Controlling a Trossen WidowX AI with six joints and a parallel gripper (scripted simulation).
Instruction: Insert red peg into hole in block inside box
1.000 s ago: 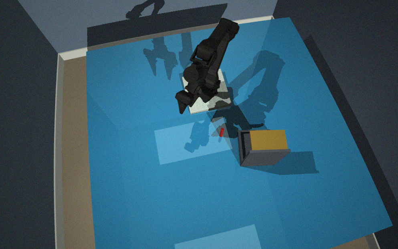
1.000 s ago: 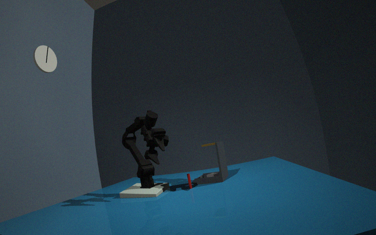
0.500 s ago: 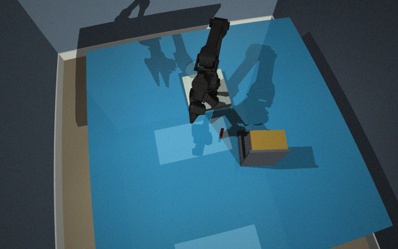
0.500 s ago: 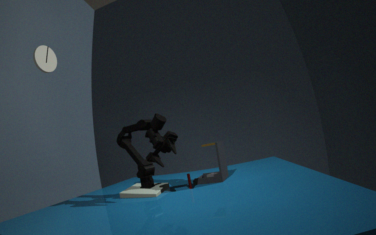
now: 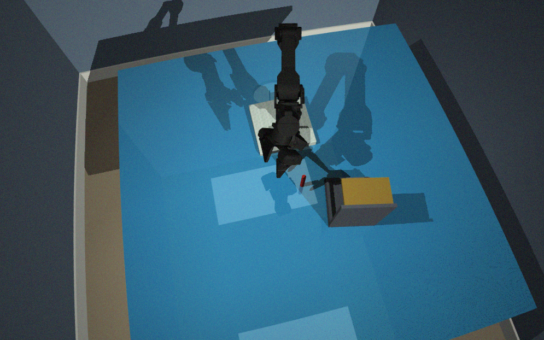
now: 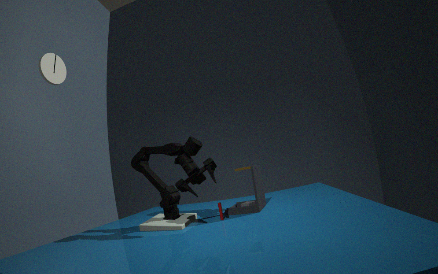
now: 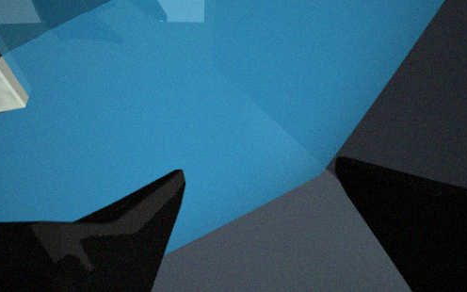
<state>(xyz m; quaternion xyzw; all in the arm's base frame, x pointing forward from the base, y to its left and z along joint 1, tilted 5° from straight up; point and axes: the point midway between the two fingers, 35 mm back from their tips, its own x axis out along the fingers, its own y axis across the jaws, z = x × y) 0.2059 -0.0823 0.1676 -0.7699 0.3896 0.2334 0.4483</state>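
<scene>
My gripper tip is 110 mm to the right of the red peg, 110 mm above it and 10 mm short of it. The rest, counted from my gripper tip: back wall (240 mm to the left, 180 mm ahead, 40 mm below); roof (250 mm to the left, 140 mm ahead, 60 mm above).
</scene>
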